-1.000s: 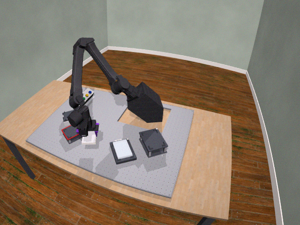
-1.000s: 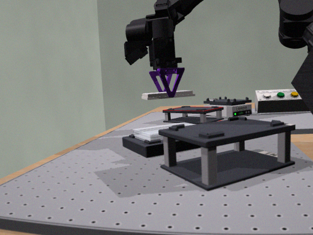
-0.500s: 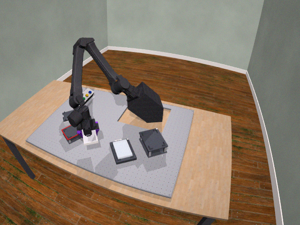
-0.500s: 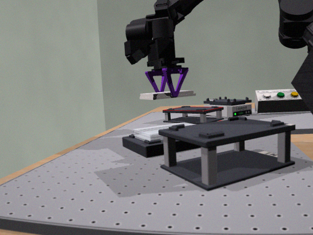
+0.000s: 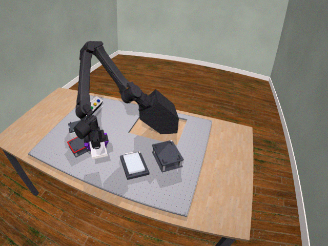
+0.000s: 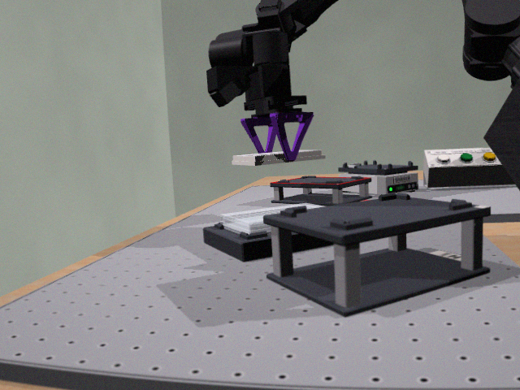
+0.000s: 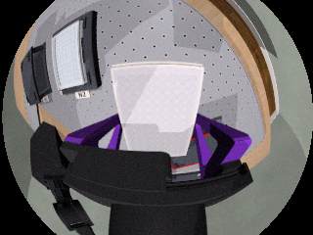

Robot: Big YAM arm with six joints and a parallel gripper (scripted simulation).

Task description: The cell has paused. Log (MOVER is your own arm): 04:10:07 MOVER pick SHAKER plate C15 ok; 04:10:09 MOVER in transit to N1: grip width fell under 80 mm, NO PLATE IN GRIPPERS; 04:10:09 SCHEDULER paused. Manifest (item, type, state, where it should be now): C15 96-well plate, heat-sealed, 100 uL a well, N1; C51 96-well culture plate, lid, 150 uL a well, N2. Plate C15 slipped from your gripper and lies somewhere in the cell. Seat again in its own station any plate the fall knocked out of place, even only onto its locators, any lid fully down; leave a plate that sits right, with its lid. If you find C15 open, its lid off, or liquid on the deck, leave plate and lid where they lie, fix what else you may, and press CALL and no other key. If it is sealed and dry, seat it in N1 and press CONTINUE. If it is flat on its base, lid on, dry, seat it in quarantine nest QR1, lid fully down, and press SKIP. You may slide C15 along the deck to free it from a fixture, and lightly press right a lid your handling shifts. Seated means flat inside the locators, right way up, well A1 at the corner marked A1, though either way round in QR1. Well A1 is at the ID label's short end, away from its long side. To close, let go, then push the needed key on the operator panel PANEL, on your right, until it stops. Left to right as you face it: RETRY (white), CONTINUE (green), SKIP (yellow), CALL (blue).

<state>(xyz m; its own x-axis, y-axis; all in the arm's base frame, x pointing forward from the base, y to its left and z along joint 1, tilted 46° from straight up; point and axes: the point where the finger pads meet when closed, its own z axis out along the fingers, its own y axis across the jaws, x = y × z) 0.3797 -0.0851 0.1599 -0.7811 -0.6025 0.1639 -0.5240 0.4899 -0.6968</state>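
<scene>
My gripper is now 20 mm past the clear lid, 200 mm to the right of it and 70 mm above it. Round my hand: white plate (right at my hand); red-edged nest (70 mm behind, 170 mm to the right, 60 mm below); white key (340 mm behind, 260 mm to the right, 30 mm below).
</scene>
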